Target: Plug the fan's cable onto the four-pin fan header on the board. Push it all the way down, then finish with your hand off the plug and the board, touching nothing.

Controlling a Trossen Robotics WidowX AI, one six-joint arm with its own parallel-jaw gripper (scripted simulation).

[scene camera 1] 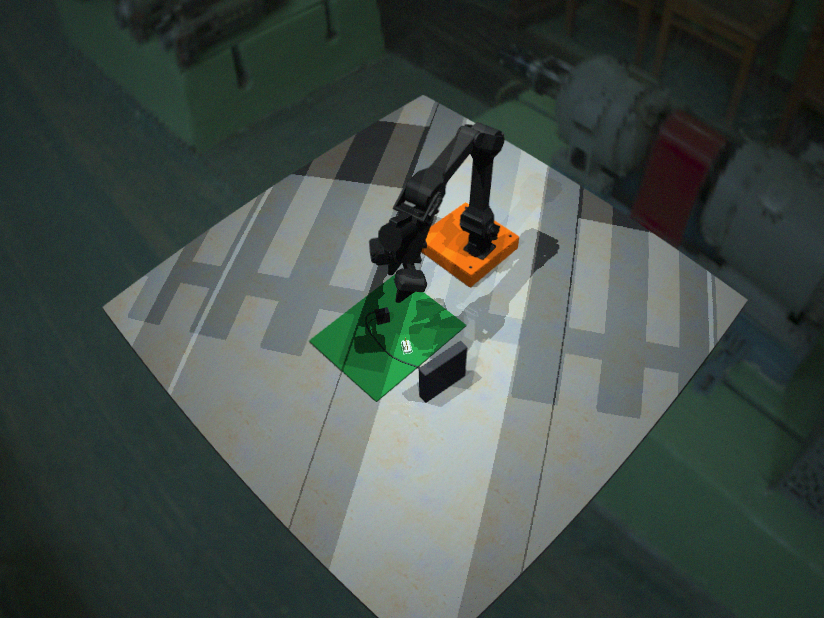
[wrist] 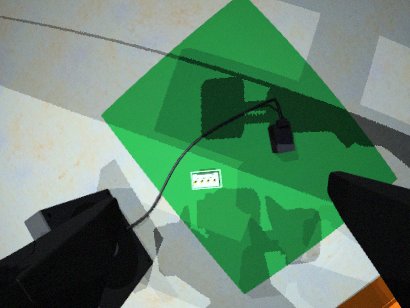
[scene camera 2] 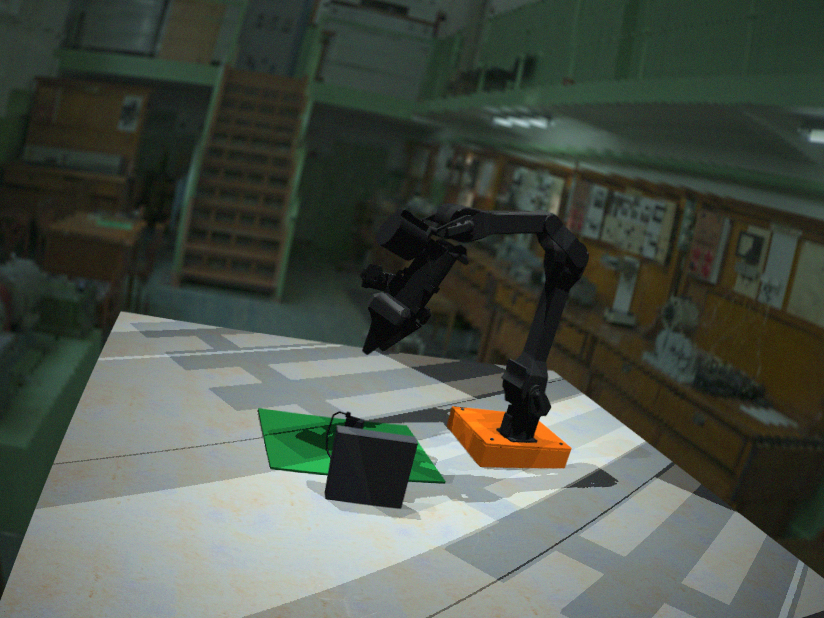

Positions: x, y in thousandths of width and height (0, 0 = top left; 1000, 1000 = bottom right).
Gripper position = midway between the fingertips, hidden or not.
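Note:
My gripper (scene camera 2: 453, 569), (scene camera 1: 478, 467), (wrist: 550, 635): open, holding nothing. Black fan box (scene camera 2: 451, 758), (scene camera 1: 531, 608). Black plug (wrist: 687, 443). Green board (scene camera 1: 421, 554), (wrist: 662, 677), (scene camera 2: 357, 716).

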